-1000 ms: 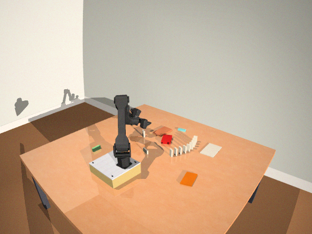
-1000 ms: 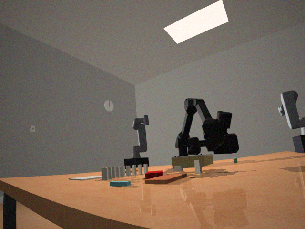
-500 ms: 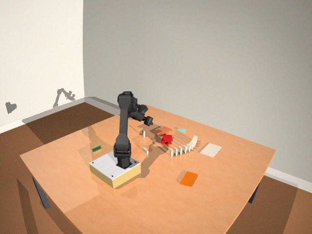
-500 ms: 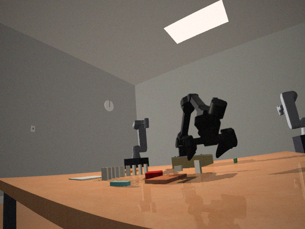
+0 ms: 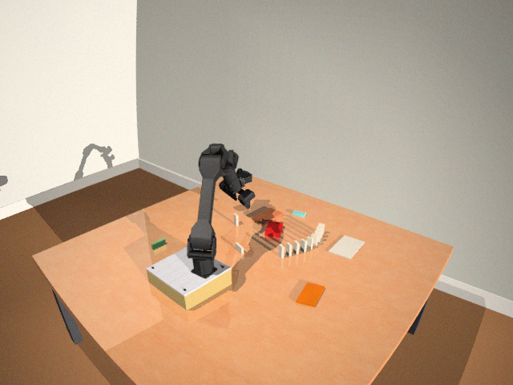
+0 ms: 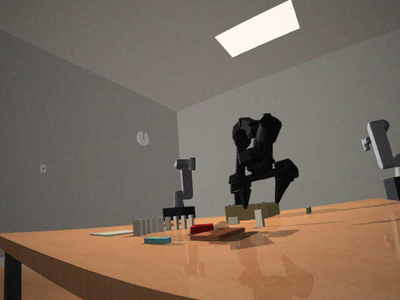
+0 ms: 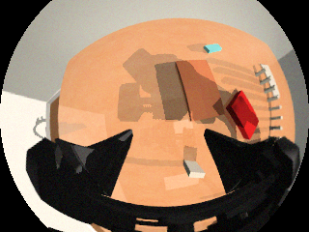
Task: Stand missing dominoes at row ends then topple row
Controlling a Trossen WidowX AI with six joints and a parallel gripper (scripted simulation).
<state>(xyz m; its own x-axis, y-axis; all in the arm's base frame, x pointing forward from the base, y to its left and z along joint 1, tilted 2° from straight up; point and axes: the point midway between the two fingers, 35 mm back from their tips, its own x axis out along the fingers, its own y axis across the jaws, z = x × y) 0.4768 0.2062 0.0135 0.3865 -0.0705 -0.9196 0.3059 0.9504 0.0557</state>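
My gripper tip is now 9 cm to the left of the brown slab, 6 cm short of it and 5 cm above it. From my gripper tip the other things lie so: cyan block: 19 cm to the right, 16 cm ahead, 5 cm below; then red block: 18 cm to the right, 5 cm below, 3 cm behind; then green block: 41 cm behind, 11 cm to the left, 5 cm below.
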